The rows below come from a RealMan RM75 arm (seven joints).
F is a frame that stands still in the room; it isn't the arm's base.
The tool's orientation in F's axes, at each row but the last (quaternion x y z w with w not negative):
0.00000 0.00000 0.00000 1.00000
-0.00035 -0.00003 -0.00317 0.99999
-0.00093 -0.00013 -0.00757 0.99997
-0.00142 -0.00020 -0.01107 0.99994
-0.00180 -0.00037 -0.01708 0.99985
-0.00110 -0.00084 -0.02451 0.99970
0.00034 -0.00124 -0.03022 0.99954
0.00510 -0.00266 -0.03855 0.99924
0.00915 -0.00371 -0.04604 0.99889
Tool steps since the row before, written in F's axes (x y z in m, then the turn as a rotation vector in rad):
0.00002 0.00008 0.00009 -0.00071 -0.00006 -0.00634
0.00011 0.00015 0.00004 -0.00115 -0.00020 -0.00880
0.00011 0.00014 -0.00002 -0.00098 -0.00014 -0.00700
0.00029 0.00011 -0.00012 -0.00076 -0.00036 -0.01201
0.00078 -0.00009 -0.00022 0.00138 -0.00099 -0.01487
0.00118 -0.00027 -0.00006 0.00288 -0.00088 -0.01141
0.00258 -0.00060 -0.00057 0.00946 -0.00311 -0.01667
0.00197 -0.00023 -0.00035 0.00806 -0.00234 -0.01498
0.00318 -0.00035 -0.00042 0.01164 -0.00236 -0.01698
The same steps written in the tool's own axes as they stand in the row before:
0.00002 0.00008 0.00009 -0.00071 -0.00006 -0.00634
0.00011 0.00015 0.00004 -0.00115 -0.00020 -0.00880
0.00011 0.00014 -0.00002 -0.00098 -0.00014 -0.00700
0.00029 0.00012 -0.00012 -0.00076 -0.00034 -0.01201
0.00078 -0.00006 -0.00022 0.00140 -0.00089 -0.01487
0.00119 -0.00021 -0.00006 0.00290 -0.00071 -0.01142
0.00261 -0.00044 -0.00058 0.00959 -0.00255 -0.01669
0.00198 -0.00008 -0.00036 0.00814 -0.00187 -0.01500
0.00320 -0.00006 -0.00044 0.01170 -0.00160 -0.01703

